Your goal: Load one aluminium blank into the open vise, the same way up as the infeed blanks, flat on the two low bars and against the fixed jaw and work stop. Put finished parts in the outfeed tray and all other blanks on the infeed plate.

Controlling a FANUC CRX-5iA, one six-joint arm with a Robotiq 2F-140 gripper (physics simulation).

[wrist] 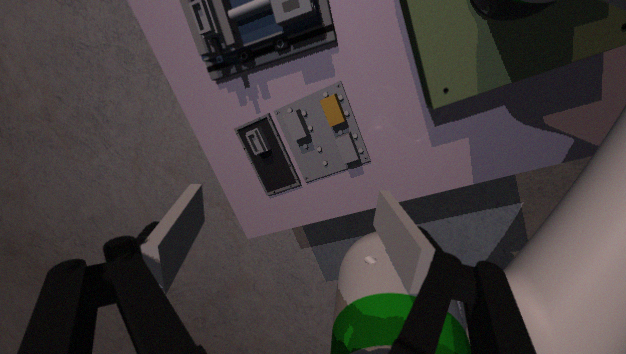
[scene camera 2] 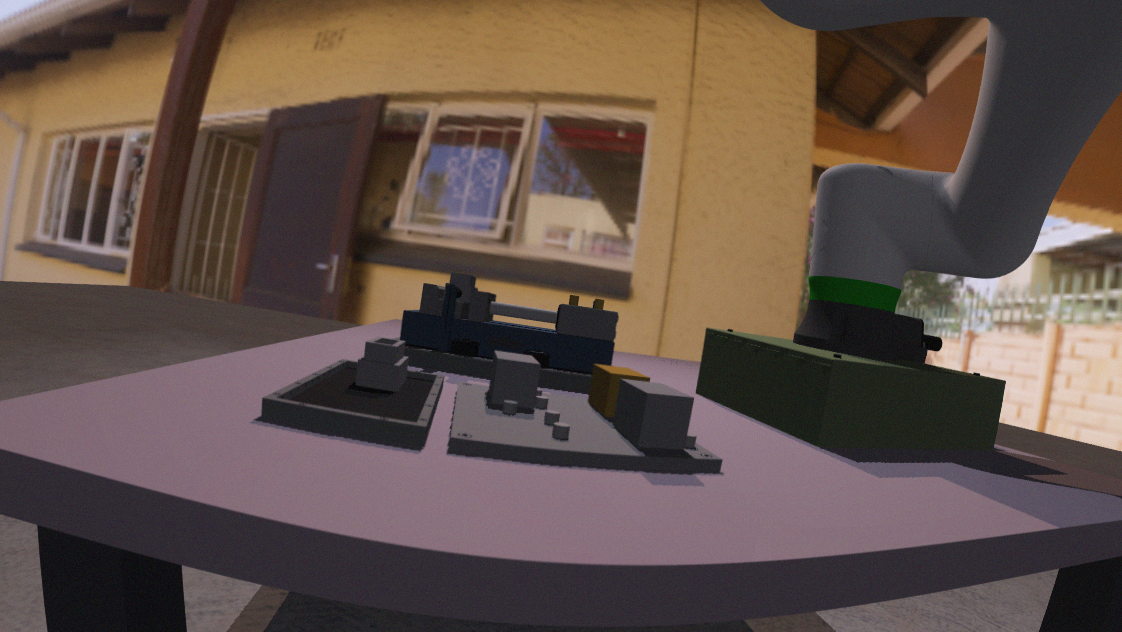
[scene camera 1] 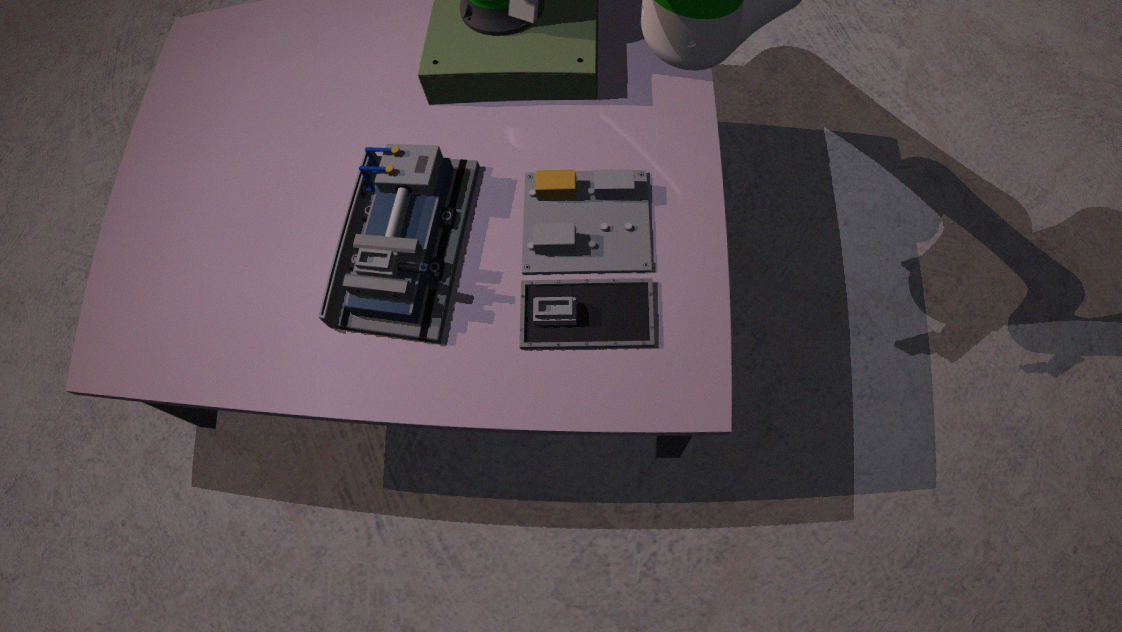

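Where they show: gripper, fingertip midpoint: (wrist: 292, 205); arm's base, origin of the base link: (scene camera 2: 844, 351) (scene camera 1: 502, 6).
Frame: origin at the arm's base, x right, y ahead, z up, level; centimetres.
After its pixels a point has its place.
My gripper (wrist: 292, 205) @[z 36.2, x -16.9, y 30.0 cm] is open and empty in the wrist view, high above the table's edge; the scene cameras do not show its fingers. The vise (scene camera 1: 421, 222) @[z -3.1, x 4.3, y 42.6 cm] (scene camera 2: 510, 341) @[z -4.8, x 2.4, y 43.4 cm] (wrist: 260, 30) @[z -3.1, x 4.3, y 42.5 cm] holds a grey pocketed part (scene camera 1: 374, 270) @[z 1.0, x 8.2, y 52.5 cm] between its jaws, pocket up; whether they touch it I cannot tell. On the infeed plate (scene camera 1: 581, 211) @[z -8.3, x -18.4, y 35.9 cm] (scene camera 2: 510, 439) @[z -8.3, x -28.3, y 40.8 cm] (wrist: 317, 162) @[z -8.3, x -25.5, y 39.7 cm] sit a grey blank (scene camera 1: 553, 233) @[z -4.7, x -15.4, y 41.7 cm] (scene camera 2: 515, 378) @[z -6.1, x -18.4, y 41.4 cm] (wrist: 294, 125) @[z -4.7, x -15.2, y 41.6 cm], a second grey blank (scene camera 1: 614, 182) @[z -4.7, x -23.1, y 32.2 cm] (scene camera 2: 654, 414) @[z -6.1, x -26.1, y 32.1 cm] (wrist: 346, 149) @[z -4.7, x -23.0, y 31.6 cm] and an orange block (scene camera 1: 555, 182) @[z -4.7, x -14.3, y 33.2 cm] (scene camera 2: 607, 390) @[z -6.2, x -17.1, y 34.0 cm] (wrist: 332, 110) @[z -4.7, x -14.1, y 32.6 cm]. Another pocketed part (scene camera 1: 554, 319) @[z -6.4, x -17.3, y 54.0 cm] (scene camera 2: 382, 374) @[z -7.3, x -20.0, y 51.7 cm] sits in the outfeed tray (scene camera 1: 587, 345) @[z -8.0, x -22.3, y 56.7 cm] (scene camera 2: 345, 426) @[z -8.7, x -30.9, y 50.2 cm] (wrist: 285, 192) @[z -7.9, x -30.8, y 49.8 cm].
The green robot base (scene camera 1: 510, 58) @[z -0.3, x -3.9, y 12.4 cm] (scene camera 2: 910, 404) @[z -4.5, x -16.8, y 2.0 cm] (wrist: 440, 65) @[z -0.6, x -10.9, y 11.9 cm] stands behind the plate. Blue hoses (scene camera 1: 380, 149) @[z 1.8, x 12.5, y 32.9 cm] rise at the vise's rear end. Small pegs (scene camera 1: 604, 226) @[z -7.5, x -22.3, y 38.4 cm] stand on the infeed plate. A white and green arm part (wrist: 375, 280) @[z 33.3, x -26.5, y 25.7 cm] shows below the fingers in the wrist view.
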